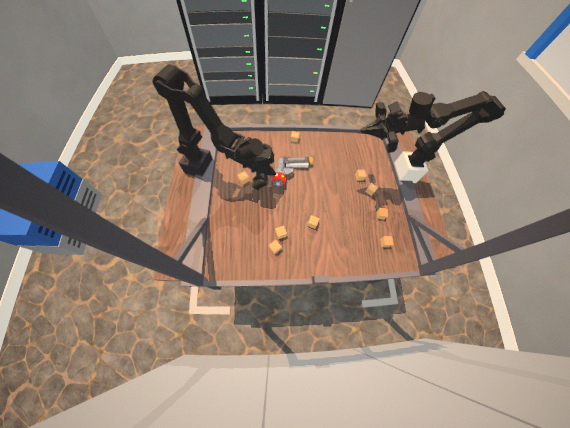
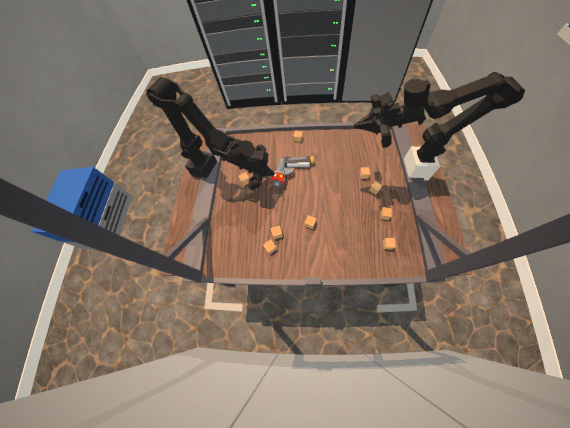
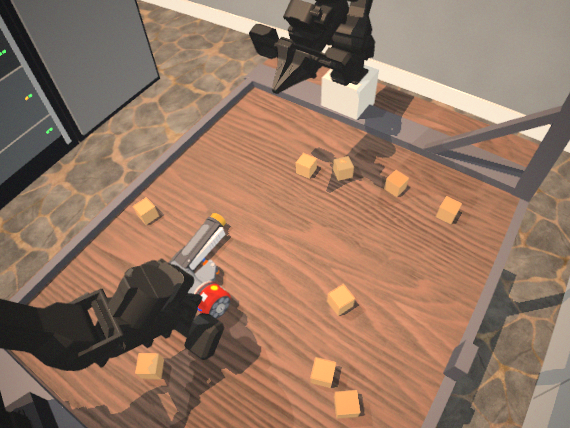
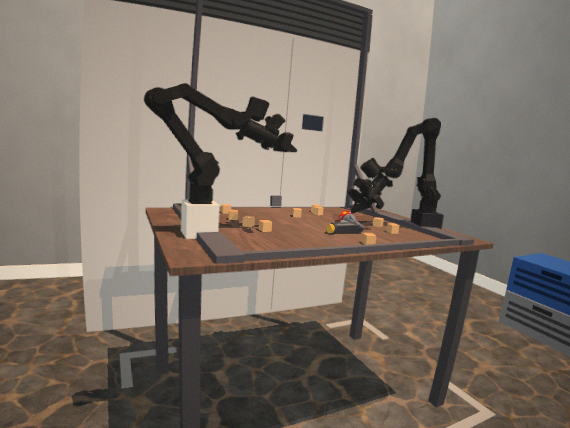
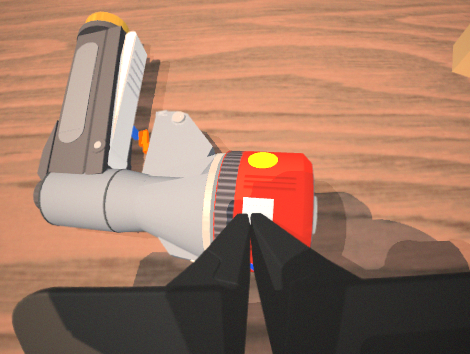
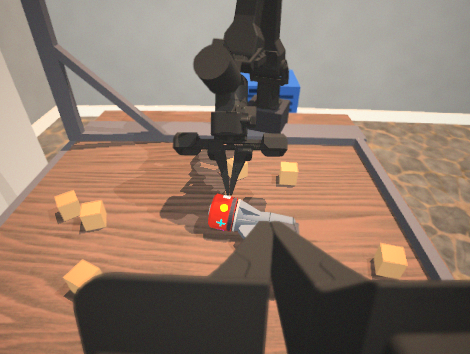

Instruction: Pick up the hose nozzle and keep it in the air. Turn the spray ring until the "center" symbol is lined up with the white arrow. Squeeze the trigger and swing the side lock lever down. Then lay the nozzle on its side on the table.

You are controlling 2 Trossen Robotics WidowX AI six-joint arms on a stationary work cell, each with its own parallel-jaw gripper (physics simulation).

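Places are measured from the left arm's base along level axes (x right, y down, z ahead), in metres.
Pixels of known places: left gripper, fingertip midpoint: (image 1: 275, 174) (image 2: 274, 174) (image 3: 200, 297) (image 4: 351, 212) (image 5: 249, 224) (image 6: 229, 195); right gripper, fingertip midpoint: (image 1: 360, 130) (image 2: 353, 126) (image 3: 274, 92) (image 4: 296, 151) (image 6: 268, 231); left arm's base, origin of the base link: (image 1: 194, 156) (image 2: 198, 159) (image 4: 427, 211) (image 6: 267, 103); right arm's base, origin of the base link: (image 1: 415, 161) (image 2: 425, 156) (image 4: 200, 202).
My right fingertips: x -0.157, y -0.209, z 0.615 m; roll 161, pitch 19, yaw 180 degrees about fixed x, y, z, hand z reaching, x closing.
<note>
For each thing: its middle in the pictures, then the offset to it from my right fingertips. Level surfaces: height alone.
- white trigger, body centre: (image 5: 125, 95) (image 3: 207, 247) (image 2: 298, 164) dx +0.019, dy +0.263, dz -0.194 m
- wooden table, its level: dy +0.285 m
- white block, body centre: (image 3: 349, 91) (image 4: 199, 218) (image 2: 419, 163) (image 1: 409, 168) dx -0.134, dy +0.233, dz +0.309 m
The hose nozzle (image 1: 297, 162) (image 2: 299, 162) (image 3: 194, 245) (image 4: 346, 228) (image 5: 155, 200) (image 6: 252, 217) lies on its side on the table, its dark grey handle ending in a yellow cap. Its red spray ring (image 1: 279, 180) (image 5: 292, 200) (image 6: 219, 212) shows a yellow dot, a white square and a cyan plus; I cannot make out the white arrow. A white trigger (image 5: 127, 95) runs along the handle, with a small orange and blue part near its base. My left gripper (image 5: 249, 224) (image 6: 229, 195) is shut and empty, its tips at the ring's white square. My right gripper (image 3: 275, 91) (image 4: 295, 150) (image 6: 268, 231) is shut and empty, high above the table and away from the nozzle.
Several wooden cubes lie about the wooden table (image 1: 340, 255), one cube (image 3: 149, 365) close to the left arm and one cube (image 3: 146, 211) beyond the nozzle's handle. A grey frame (image 2: 320, 281) edges the table. The right arm stands on a white block (image 3: 345, 95).
</note>
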